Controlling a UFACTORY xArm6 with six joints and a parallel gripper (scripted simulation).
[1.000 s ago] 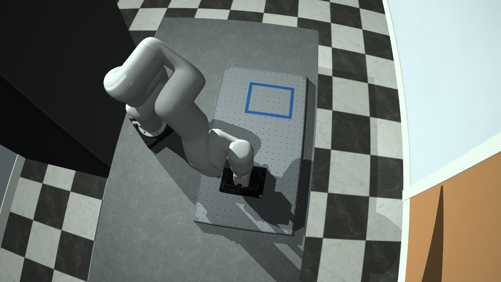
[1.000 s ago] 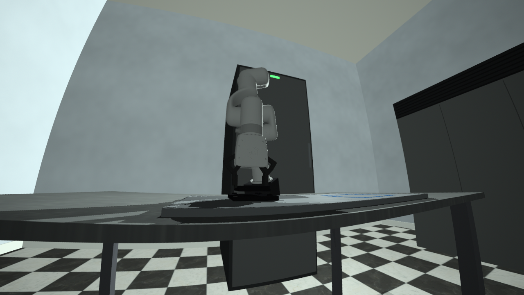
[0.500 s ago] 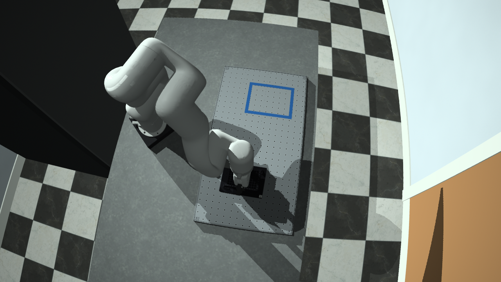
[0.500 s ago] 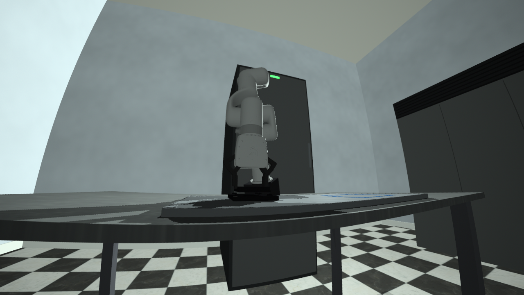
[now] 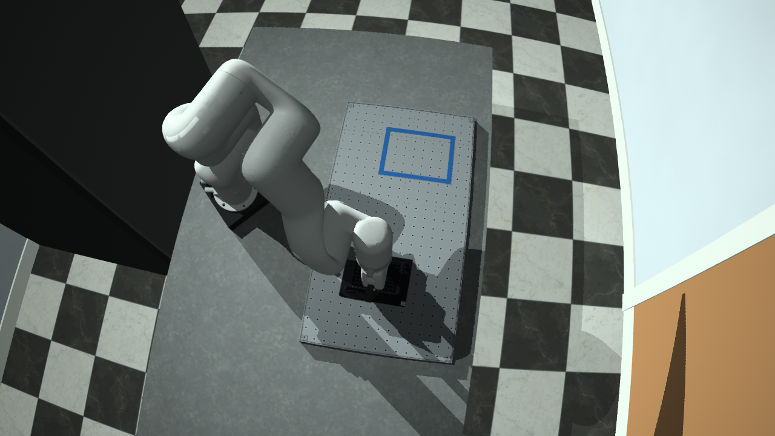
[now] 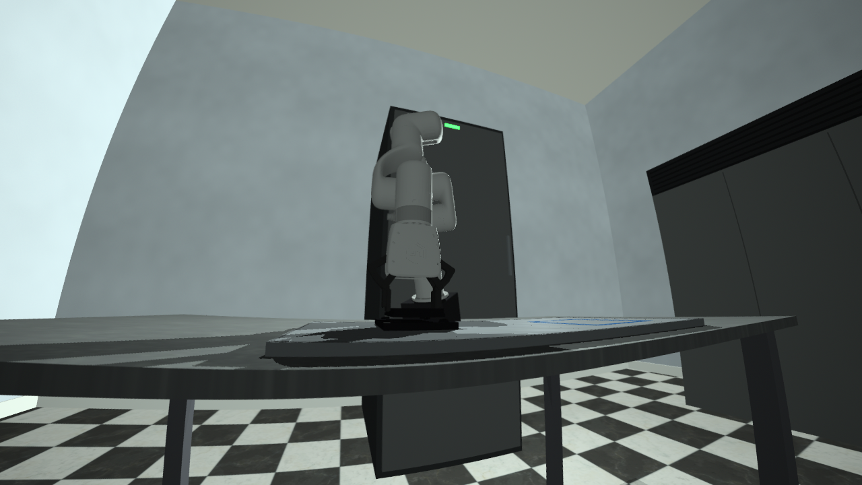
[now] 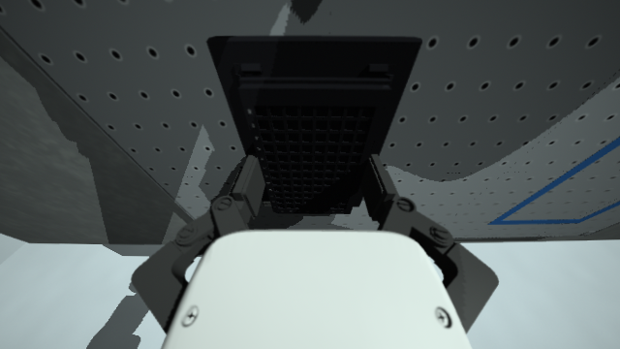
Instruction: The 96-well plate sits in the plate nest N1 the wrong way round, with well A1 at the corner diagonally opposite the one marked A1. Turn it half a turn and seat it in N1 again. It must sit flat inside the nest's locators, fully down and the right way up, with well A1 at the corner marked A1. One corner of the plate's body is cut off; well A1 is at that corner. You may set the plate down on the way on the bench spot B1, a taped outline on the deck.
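The black plate nest N1 lies 3 cm below my hand. The rest, counted from my hand: black 96-well plate 1 cm below; then small white A1 mark 7 cm to the right, 6 cm ahead, 3 cm below.
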